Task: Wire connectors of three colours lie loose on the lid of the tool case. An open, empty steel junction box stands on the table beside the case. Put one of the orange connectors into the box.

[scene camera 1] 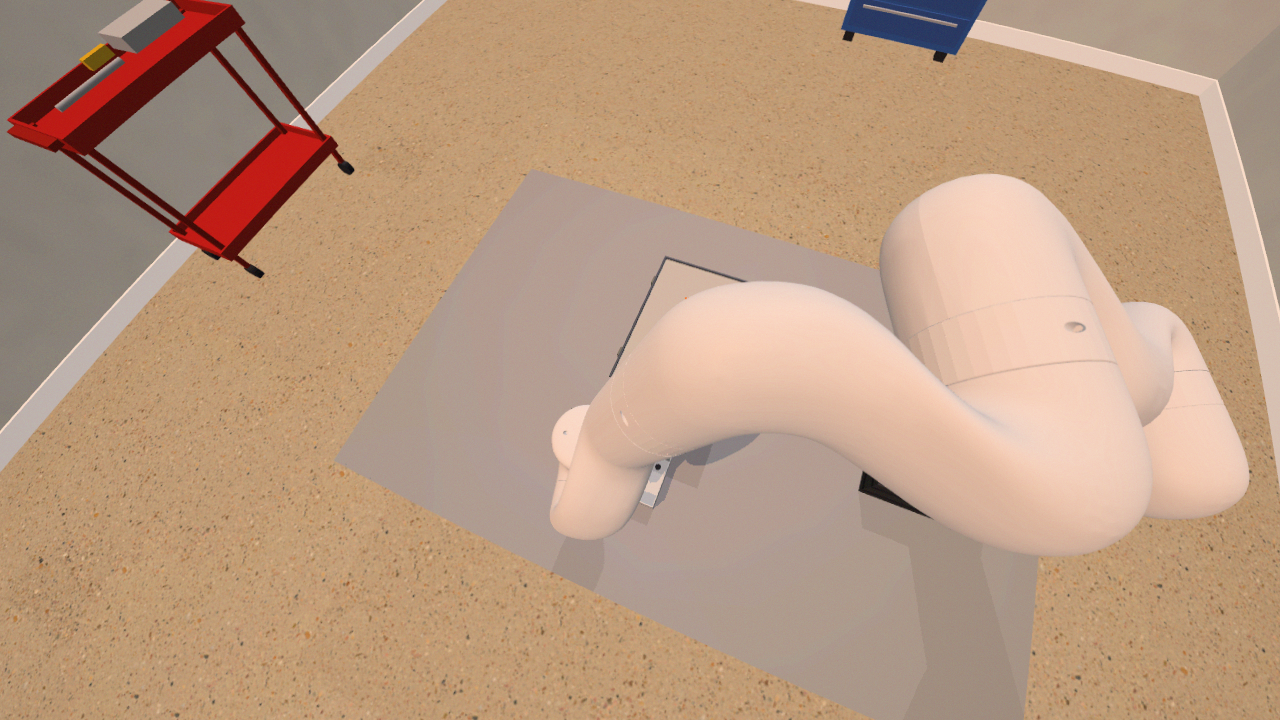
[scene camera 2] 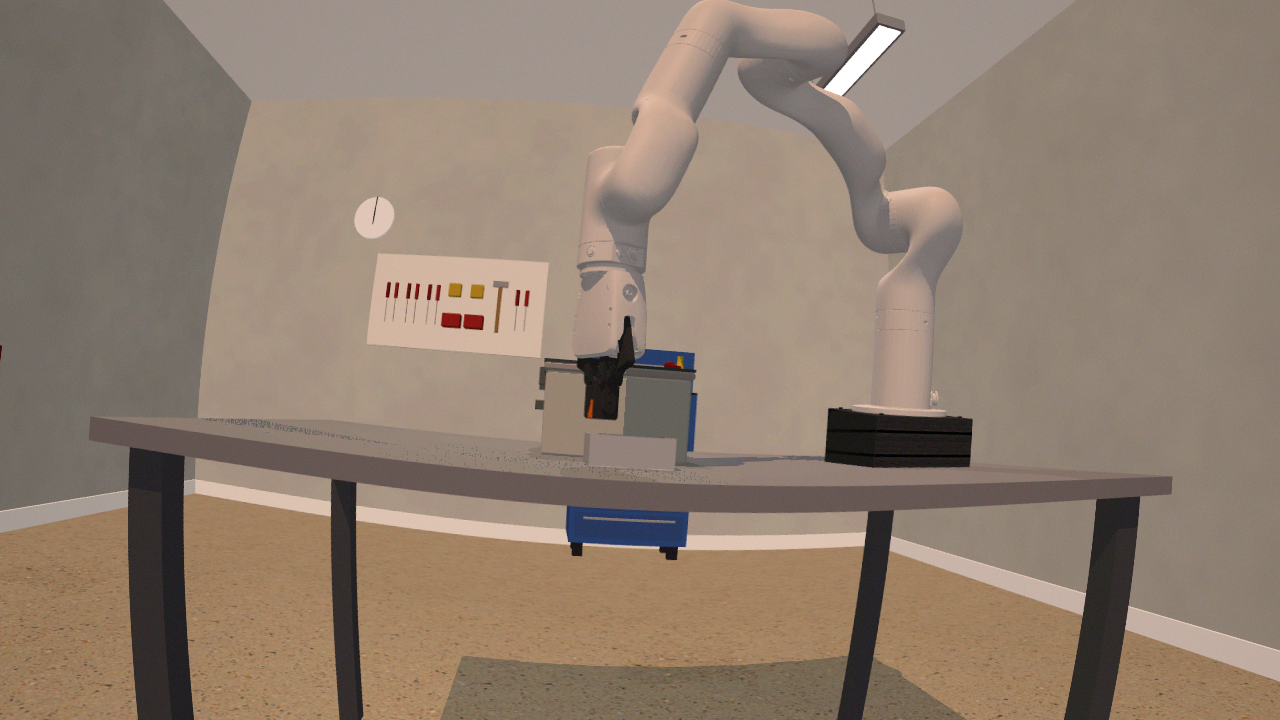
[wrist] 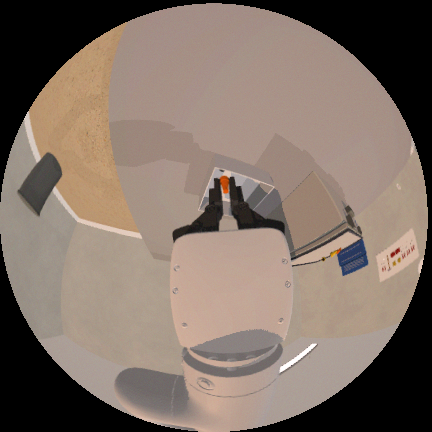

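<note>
My gripper (scene camera 2: 601, 415) (wrist: 224, 184) is shut on an orange connector (scene camera 2: 589, 408) (wrist: 224, 184), which shows between the fingertips. In scene camera 2 the fingertips hang a little above the rim of the steel junction box (scene camera 1: 648, 498) (scene camera 2: 631, 453) (wrist: 250, 185), toward its left part. In the wrist view they overlap the open box, and part of its inside is hidden behind them. The arm hides the gripper in scene camera 1. The tool case (scene camera 1: 684, 275) (scene camera 2: 657, 416) (wrist: 311, 210) stands beside the box. Small yellow and orange connectors (wrist: 336, 253) lie on its lid.
The grey table (scene camera 1: 465, 358) (scene camera 2: 760, 495) carries the case, the box and the black robot base (scene camera 2: 897, 440). The case stands taller than the box, close to the gripper. A red cart (scene camera 1: 259, 192) and a blue cabinet (scene camera 1: 913, 25) (scene camera 2: 626, 528) stand away from the table.
</note>
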